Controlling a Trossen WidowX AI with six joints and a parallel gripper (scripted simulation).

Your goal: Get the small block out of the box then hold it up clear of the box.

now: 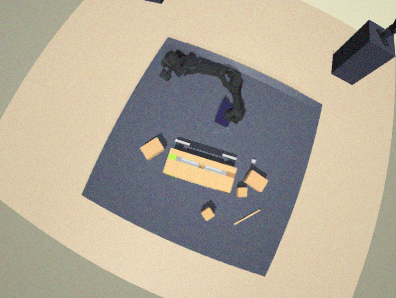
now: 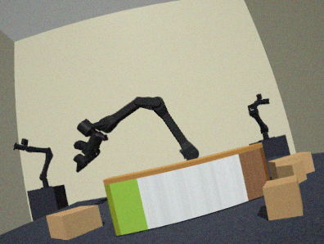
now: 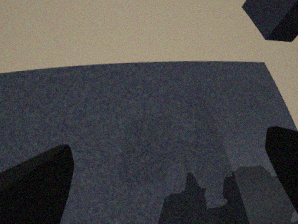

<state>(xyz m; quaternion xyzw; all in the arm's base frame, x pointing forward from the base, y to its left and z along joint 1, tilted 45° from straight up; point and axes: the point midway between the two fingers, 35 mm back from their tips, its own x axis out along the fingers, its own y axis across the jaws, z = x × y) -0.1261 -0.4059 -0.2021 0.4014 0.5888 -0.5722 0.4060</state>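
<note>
The long tan box is 480 mm ahead of my gripper tip, 410 mm to the left of it and 120 mm below it. The rest, counted from my gripper tip: thin wooden stick: 790 mm to the left, 680 mm ahead, 180 mm below; then tan block: 490 mm ahead, 410 mm to the left, 100 mm below.
</note>
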